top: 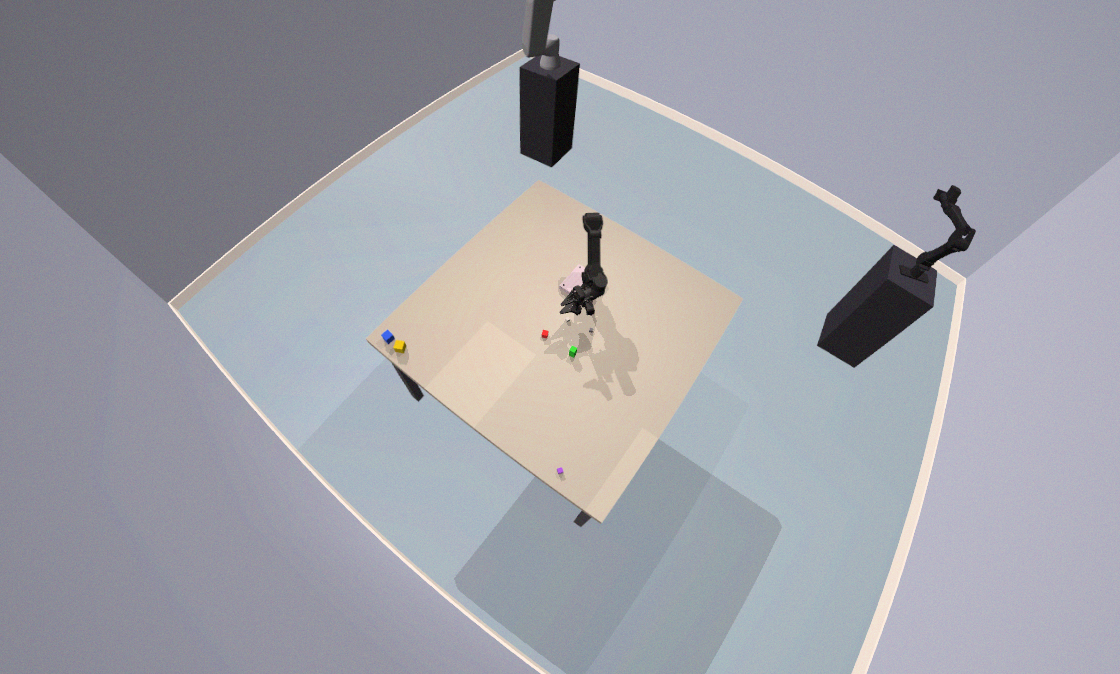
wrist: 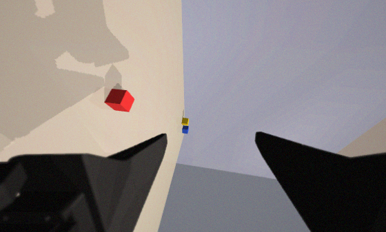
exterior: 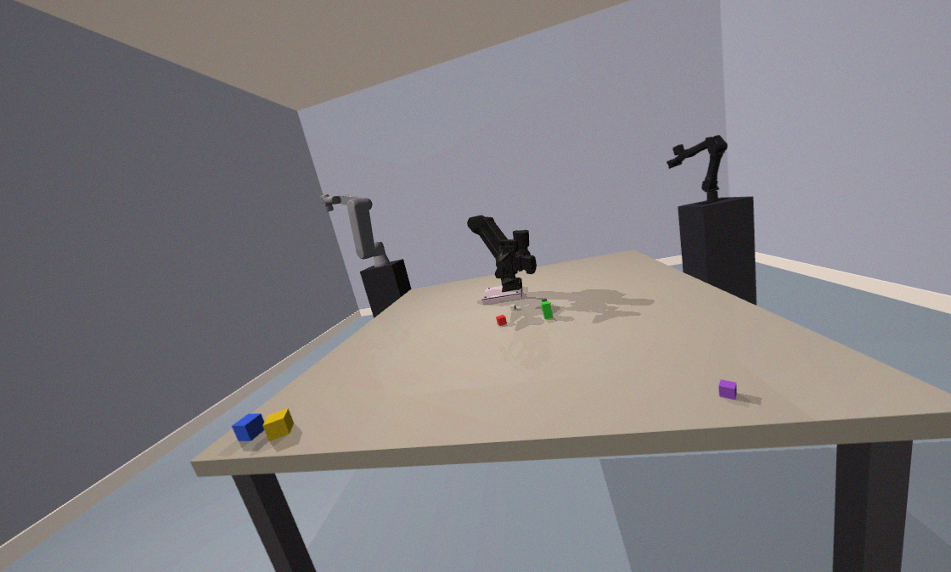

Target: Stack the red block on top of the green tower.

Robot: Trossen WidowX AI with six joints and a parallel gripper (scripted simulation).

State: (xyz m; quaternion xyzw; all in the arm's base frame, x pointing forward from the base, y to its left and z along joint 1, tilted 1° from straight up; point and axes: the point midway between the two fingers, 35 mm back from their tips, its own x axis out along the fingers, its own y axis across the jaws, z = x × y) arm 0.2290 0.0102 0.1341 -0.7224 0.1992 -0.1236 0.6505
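Right now the red block is 7 cm ahead of my gripper tip, 3 cm to the right of it and 14 cm below it. The rest, counted from my gripper tip: blue block 49 cm ahead, 60 cm to the right, 14 cm below; yellow block 49 cm ahead, 52 cm to the right, 14 cm below; purple block 54 cm ahead, 36 cm to the left, 15 cm below.
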